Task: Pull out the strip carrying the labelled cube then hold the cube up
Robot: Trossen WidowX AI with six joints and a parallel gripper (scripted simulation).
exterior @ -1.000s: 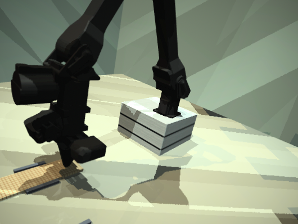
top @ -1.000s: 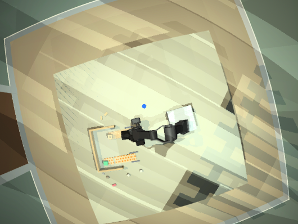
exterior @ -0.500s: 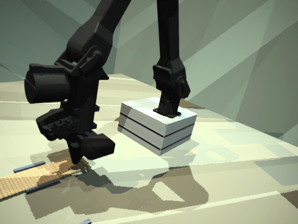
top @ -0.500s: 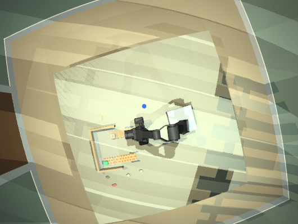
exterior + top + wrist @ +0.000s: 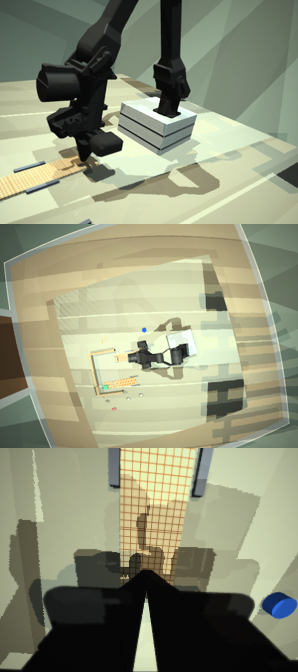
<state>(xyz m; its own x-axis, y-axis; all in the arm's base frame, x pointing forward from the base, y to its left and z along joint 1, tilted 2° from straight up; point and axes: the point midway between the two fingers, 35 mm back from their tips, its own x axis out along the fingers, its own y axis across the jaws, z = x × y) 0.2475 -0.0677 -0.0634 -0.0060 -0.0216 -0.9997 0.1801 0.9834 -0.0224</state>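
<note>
The tan cube marked e lies 21 cm ahead of my gripper tip, 4 cm to the right of it and 2 cm above it. From my gripper tip the other things lie so: blue disc: 6 cm behind, 15 cm to the right.
</note>
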